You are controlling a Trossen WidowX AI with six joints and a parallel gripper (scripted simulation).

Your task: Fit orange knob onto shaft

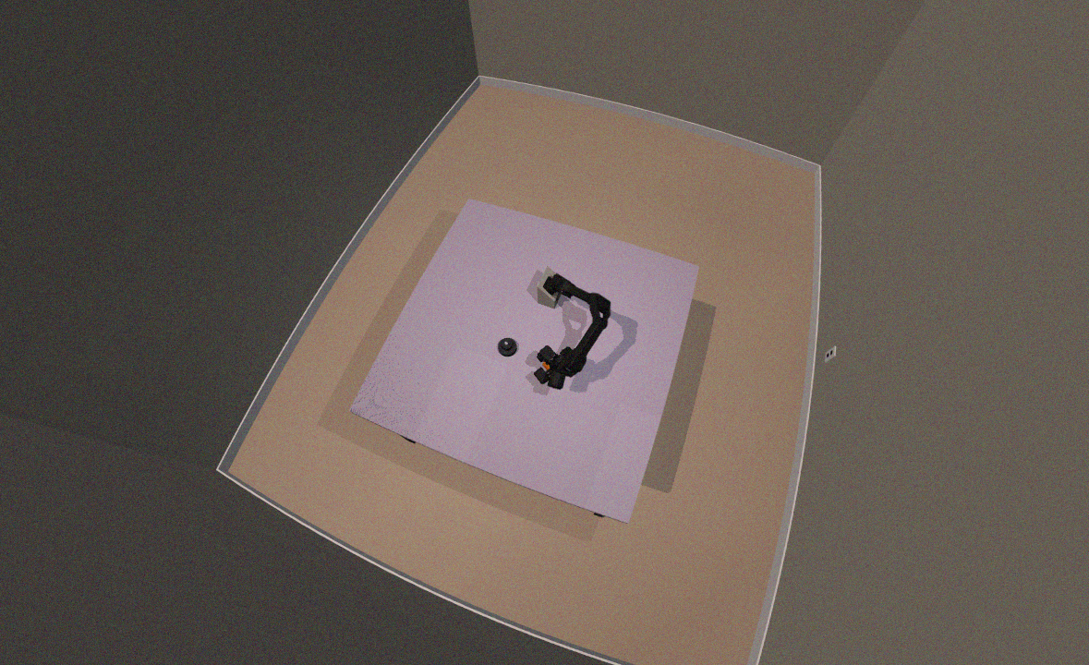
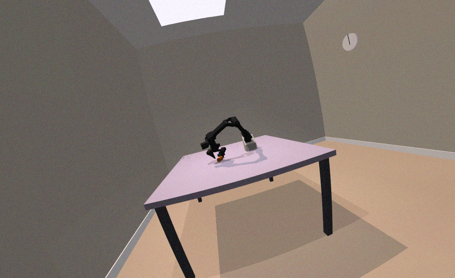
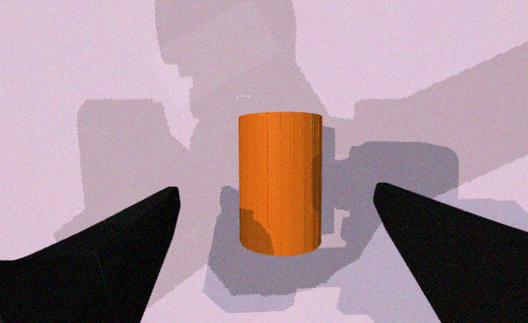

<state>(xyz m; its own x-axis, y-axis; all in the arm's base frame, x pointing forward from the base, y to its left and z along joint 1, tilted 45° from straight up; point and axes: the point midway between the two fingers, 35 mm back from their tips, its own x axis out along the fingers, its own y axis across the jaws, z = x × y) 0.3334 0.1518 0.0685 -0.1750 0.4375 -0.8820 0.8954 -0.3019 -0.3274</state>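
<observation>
My gripper tip is now 1 cm to the right of the orange knob and 1 cm above it. Also, from my gripper tip: dark round pedestal 2 cm behind, 22 cm to the right.
</observation>
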